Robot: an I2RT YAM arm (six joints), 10 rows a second.
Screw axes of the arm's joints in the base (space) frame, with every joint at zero. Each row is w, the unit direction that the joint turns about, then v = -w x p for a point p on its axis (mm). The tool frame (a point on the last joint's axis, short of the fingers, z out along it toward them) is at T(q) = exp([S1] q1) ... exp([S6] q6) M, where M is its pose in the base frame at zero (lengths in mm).
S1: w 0 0 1 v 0 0 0
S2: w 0 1 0 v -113.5 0 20
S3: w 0 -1 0 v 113.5 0 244
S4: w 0 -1 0 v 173.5 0 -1
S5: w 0 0 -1 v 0 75 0
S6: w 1 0 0 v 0 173.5 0
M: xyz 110.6 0 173.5 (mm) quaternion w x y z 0.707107 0 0.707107 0
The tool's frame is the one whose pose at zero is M.
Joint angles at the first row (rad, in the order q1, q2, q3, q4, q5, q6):
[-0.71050, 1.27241, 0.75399, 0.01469, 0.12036, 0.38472]
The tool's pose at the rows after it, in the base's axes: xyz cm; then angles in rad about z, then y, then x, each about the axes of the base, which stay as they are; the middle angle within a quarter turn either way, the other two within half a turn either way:
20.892, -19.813, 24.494, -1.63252, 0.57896, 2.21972
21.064, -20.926, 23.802, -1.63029, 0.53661, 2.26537
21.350, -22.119, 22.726, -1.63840, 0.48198, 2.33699
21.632, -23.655, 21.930, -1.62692, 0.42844, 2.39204
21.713, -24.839, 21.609, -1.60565, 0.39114, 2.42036
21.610, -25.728, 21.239, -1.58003, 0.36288, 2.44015
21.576, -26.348, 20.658, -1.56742, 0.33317, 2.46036
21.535, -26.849, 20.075, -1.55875, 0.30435, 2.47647
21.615, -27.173, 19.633, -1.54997, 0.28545, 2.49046
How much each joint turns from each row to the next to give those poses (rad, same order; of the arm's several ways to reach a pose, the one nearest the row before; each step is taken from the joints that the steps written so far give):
[-0.03355, 0.03319, 0.04005, -0.03777, 0.00001, 0.01793]
[-0.02367, 0.05304, 0.03093, -0.03054, -0.00001, 0.02022]
[-0.02138, 0.06865, 0.04004, -0.05149, 0.00075, 0.02402]
[-0.02744, 0.07400, 0.05569, -0.04960, 0.00078, 0.02634]
[-0.02250, 0.04768, 0.04501, -0.03700, 0.00267, 0.02212]
[-0.01985, 0.03357, 0.02706, -0.02209, 0.00114, 0.02250]
[-0.01182, 0.03128, 0.01718, -0.01643, 0.00801, 0.01489]
[-0.00916, 0.02750, 0.01260, -0.01219, 0.01106, 0.01068]
[-0.00343, 0.02210, 0.01141, -0.01029, 0.00725, 0.01335]

